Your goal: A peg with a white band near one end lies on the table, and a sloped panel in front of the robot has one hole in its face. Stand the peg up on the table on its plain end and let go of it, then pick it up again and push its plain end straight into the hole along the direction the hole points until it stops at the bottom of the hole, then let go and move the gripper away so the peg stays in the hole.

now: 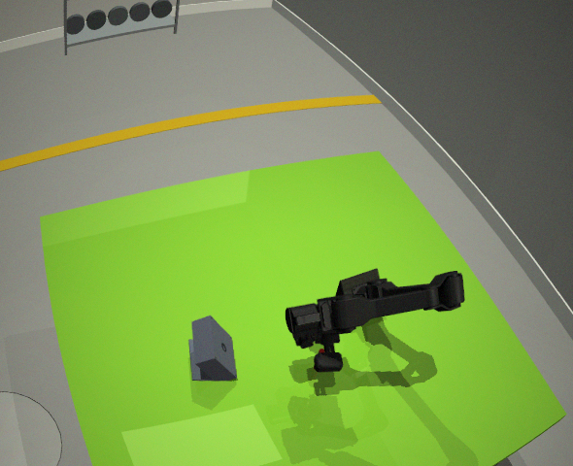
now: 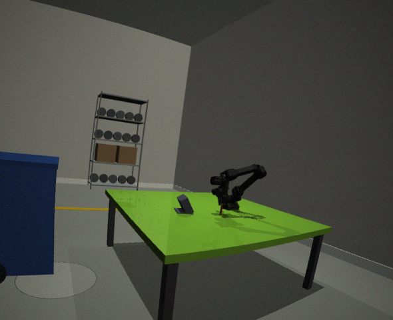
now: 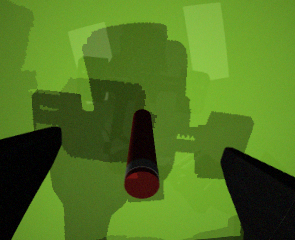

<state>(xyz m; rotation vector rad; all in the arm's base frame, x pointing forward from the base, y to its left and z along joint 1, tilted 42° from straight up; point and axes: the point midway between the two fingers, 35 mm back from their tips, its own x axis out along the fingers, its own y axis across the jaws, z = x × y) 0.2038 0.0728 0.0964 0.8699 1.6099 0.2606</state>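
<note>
My gripper tip is now 10 mm below the peg. Also, from my gripper tip: sloped panel: 230 mm ahead, 120 mm to the right.
</note>
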